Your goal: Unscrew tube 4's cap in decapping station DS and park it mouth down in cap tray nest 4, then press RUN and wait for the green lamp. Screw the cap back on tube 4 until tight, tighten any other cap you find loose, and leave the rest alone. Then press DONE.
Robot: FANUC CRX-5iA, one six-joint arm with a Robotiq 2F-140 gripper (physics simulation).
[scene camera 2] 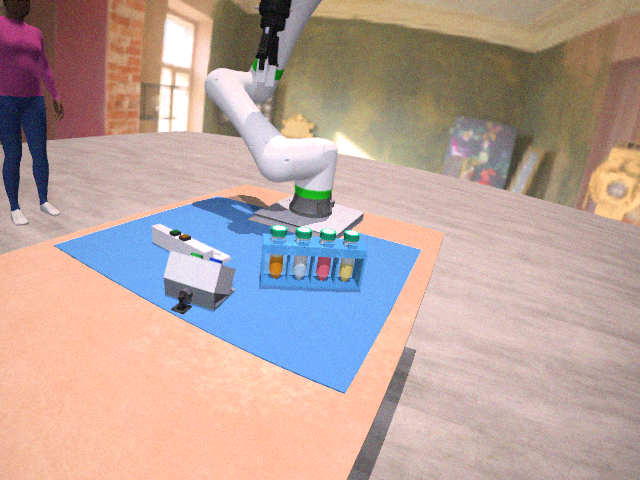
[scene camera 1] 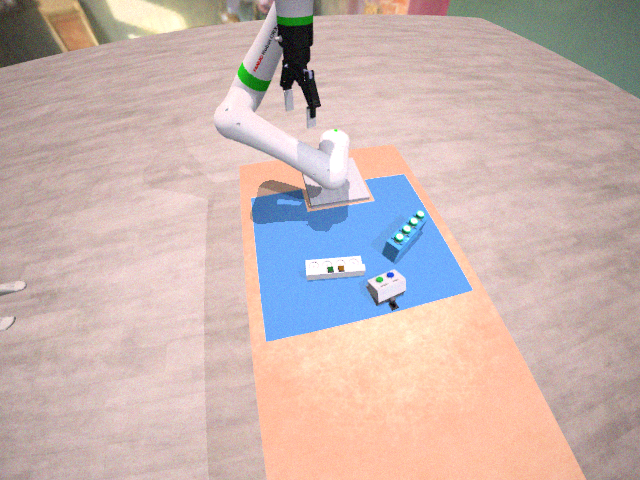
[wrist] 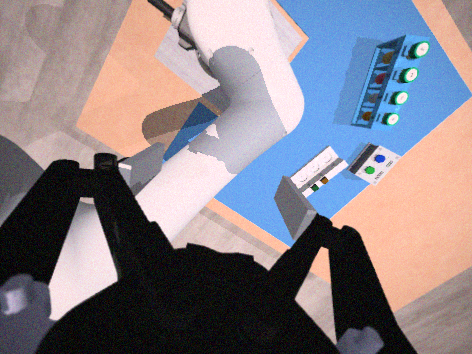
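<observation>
My gripper is open and empty, high above the robot's base side, well away from the station. The blue decapping station holds a row of tubes, each under a green-rimmed white cap; the end caps are one cap and another cap. Their numbers and tightness cannot be read. The white cap tray shows empty nests; a fingertip partly hides it in the wrist view. The control box carries a green button and a blue button.
A dark green square and an orange square sit on the cap tray's front. A small black fixture stands by the control box. The arm's base plate is behind the blue mat. A person stands beyond the table.
</observation>
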